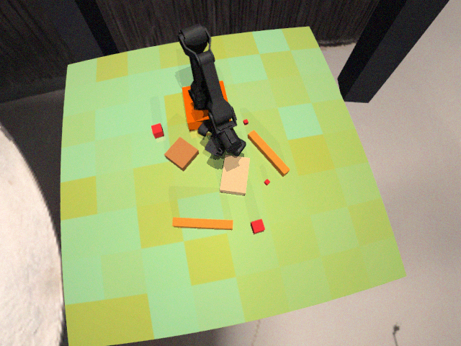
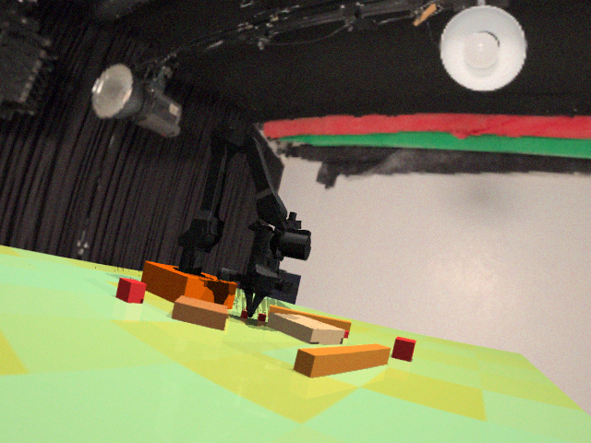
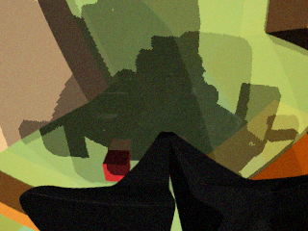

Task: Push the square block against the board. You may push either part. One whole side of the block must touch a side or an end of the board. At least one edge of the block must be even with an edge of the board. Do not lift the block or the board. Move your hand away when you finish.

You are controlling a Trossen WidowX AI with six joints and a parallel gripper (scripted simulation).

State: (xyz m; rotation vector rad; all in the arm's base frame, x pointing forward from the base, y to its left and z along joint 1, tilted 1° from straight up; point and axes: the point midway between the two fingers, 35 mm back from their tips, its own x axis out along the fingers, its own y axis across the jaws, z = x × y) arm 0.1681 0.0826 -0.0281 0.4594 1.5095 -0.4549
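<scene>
My gripper tip is 12 cm short of the pale flat board, 5 cm to the right of it and 1 cm below it. The rest, counted from my gripper tip: brown square block: 4 cm ahead, 16 cm to the right, 1 cm above.
</scene>
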